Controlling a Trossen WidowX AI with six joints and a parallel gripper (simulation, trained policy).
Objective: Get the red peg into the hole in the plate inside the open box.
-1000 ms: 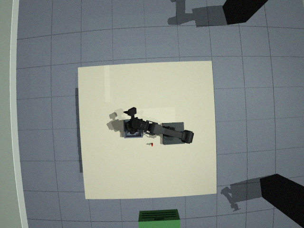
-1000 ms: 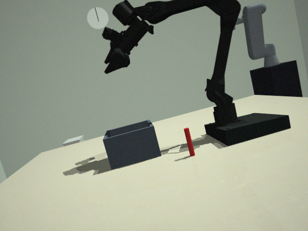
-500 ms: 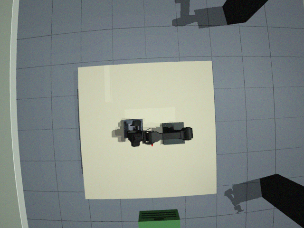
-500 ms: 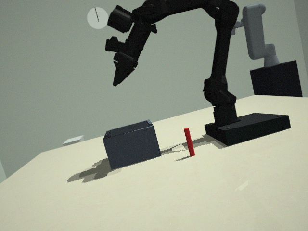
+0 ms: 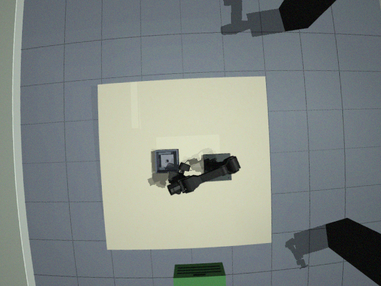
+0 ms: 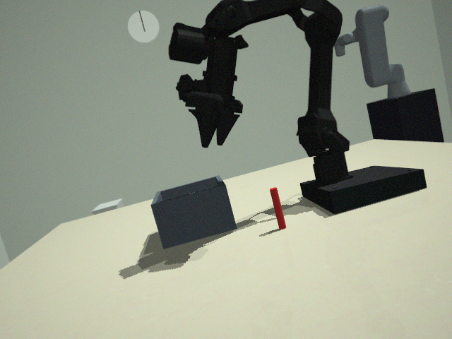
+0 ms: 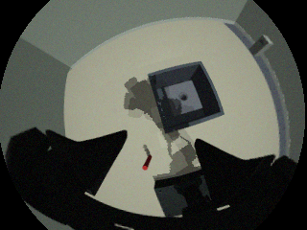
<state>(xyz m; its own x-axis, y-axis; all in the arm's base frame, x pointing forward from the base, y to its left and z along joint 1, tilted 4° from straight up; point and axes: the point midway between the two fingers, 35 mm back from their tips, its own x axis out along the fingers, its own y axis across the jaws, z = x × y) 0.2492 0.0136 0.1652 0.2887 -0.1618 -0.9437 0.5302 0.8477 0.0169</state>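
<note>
My gripper tip is 70 mm past the red peg, 90 mm to the right of it and 140 mm above it. Round my gripper tip: box (60 mm ahead, 90 mm to the right, 160 mm below); then plate (60 mm ahead, 90 mm to the right, 140 mm below).
</note>
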